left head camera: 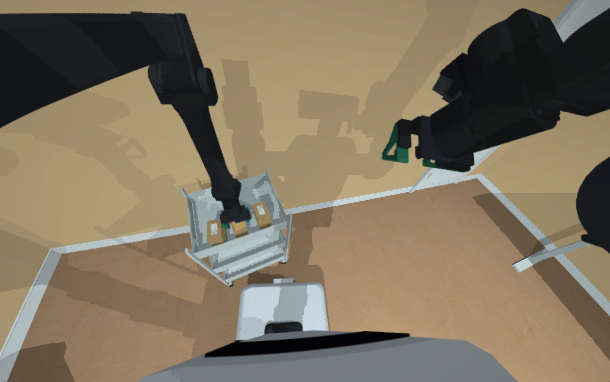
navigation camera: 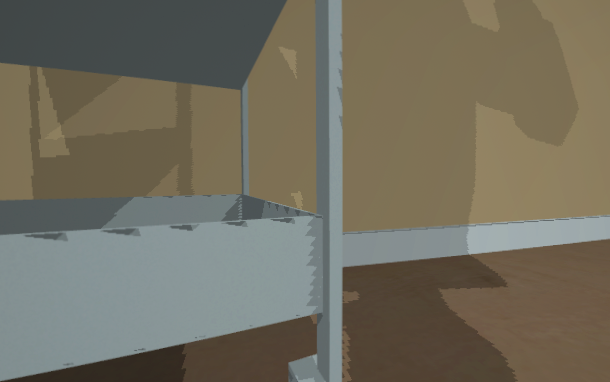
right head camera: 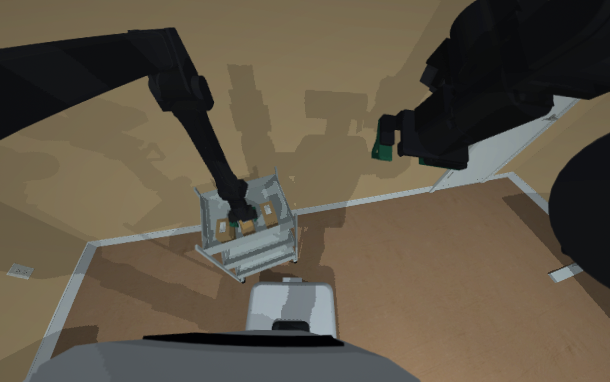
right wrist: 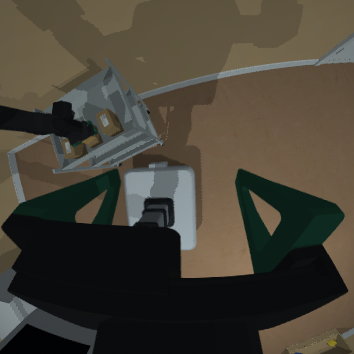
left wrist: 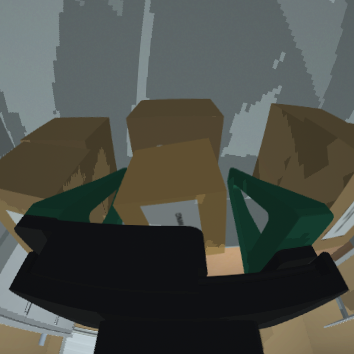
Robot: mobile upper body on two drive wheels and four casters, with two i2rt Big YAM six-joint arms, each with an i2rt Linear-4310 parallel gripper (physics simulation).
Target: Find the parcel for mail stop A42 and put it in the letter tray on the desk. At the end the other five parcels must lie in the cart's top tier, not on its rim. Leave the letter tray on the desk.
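Places are measured from the left arm's base along level axes (x ahead, y left, z up), in metres.
Where they show: left gripper, fingertip midpoint: (left head camera: 238,224) (right head camera: 246,223) (right wrist: 90,135) (left wrist: 178,174); right gripper, fingertip midpoint: (left head camera: 403,159) (right head camera: 396,157) (right wrist: 177,175).
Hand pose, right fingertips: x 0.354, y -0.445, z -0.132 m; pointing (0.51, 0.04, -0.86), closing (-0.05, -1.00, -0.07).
After its pixels a point has its place.
The cart (left head camera: 272,228) {y -0.164, x 0.482, z -0.701 m} (right head camera: 277,231) {y -0.155, x 0.478, z -0.735 m} (navigation camera: 330,150) {y -0.246, x 0.504, z -1.166 m} is pale grey, with brown parcels in its top tier. My left gripper (left head camera: 236,220) {y -0.005, x 0.501, z -0.702 m} (right head camera: 243,218) {y -0.005, x 0.501, z -0.702 m} (left wrist: 178,174) {y -0.005, x 0.501, z -0.702 m} is open, its fingers on both sides of a middle parcel (left wrist: 170,172) {y 0.010, x 0.527, z -0.665 m} (left head camera: 240,228) {y -0.018, x 0.476, z -0.690 m} (right head camera: 248,227), with gaps beside it. That parcel's label is partly hidden and unreadable. Another parcel (left wrist: 175,125) {y 0.012, x 0.539, z -0.697 m} is behind it. Left parcels (left wrist: 45,162) {y 0.084, x 0.498, z -0.675 m} and a right parcel (left wrist: 305,155) {y -0.073, x 0.561, z -0.683 m} flank them; their stop codes are unreadable. My right gripper (right wrist: 177,175) {y -0.445, x 0.354, z -0.132 m} (left head camera: 412,162) {y -0.445, x 0.354, z -0.132 m} is open and empty, away from the cart. The letter tray cannot be made out.
The white robot base (left head camera: 282,305) {y -0.219, x 0.192, z -1.150 m} (right head camera: 292,305) {y -0.231, x 0.186, z -1.150 m} (right wrist: 160,190) {y -0.245, x 0.157, z -1.150 m} is close to the cart's near side. A wall with a white baseboard (left head camera: 330,206) {y -0.705, x 1.056, z -1.393 m} (navigation camera: 400,245) {y -0.503, x 1.017, z -1.365 m} runs behind the cart. A box with a yellow item (right wrist: 320,345) {y -2.289, x -2.263, z -1.310 m} shows at the lower right of the right wrist view.
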